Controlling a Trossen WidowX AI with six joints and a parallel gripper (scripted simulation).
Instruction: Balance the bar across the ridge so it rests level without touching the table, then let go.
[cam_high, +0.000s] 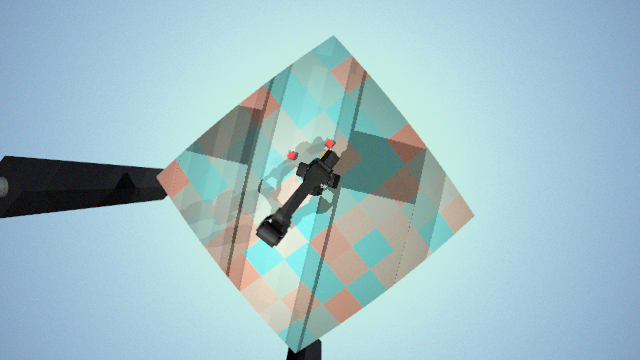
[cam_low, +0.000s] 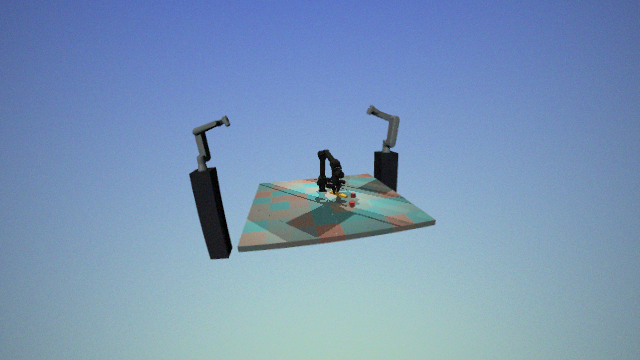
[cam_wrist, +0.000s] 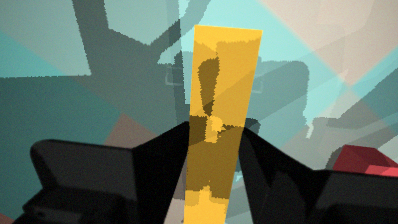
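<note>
My gripper tip is 20 mm short of the yellow bar and 20 mm to the right of it. From my gripper tip the other things lie so: grey ridge: 20 mm ahead, 10 mm to the left, 10 mm below.
</note>
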